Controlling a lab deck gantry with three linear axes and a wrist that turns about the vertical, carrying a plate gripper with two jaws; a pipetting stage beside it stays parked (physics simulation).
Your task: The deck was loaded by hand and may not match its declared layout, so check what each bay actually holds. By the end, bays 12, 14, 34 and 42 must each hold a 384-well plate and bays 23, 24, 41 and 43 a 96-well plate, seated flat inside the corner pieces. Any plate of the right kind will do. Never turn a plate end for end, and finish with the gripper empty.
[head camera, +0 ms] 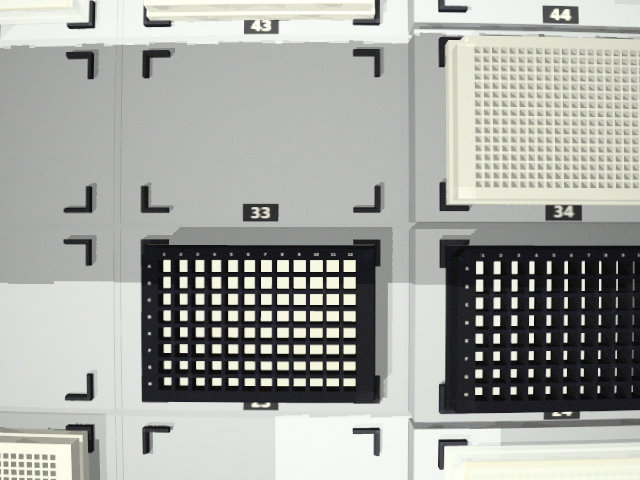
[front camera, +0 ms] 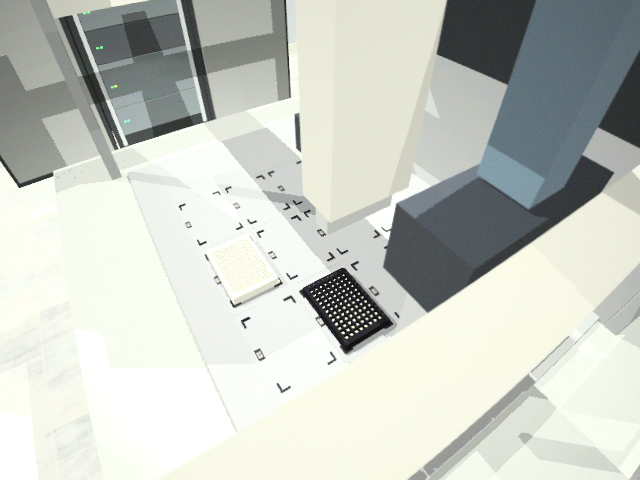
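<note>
In the head view, black 96-well plates sit in bays 23 and 24. A white 384-well plate sits in bay 34. The near edge of a white plate shows in bay 43, its wells out of view. Part of a fine-welled white plate shows in bay 12, and a pale plate edge shows below bay 24. The dark body of my gripper is at the right in the front view; its jaws are hidden, so their state and any load cannot be seen.
Bay 33 has bare corner pieces, as does the bay below bay 23. A pale plate edge shows at the top left of the head view. A cream column and a broad cream rail block much of the front view.
</note>
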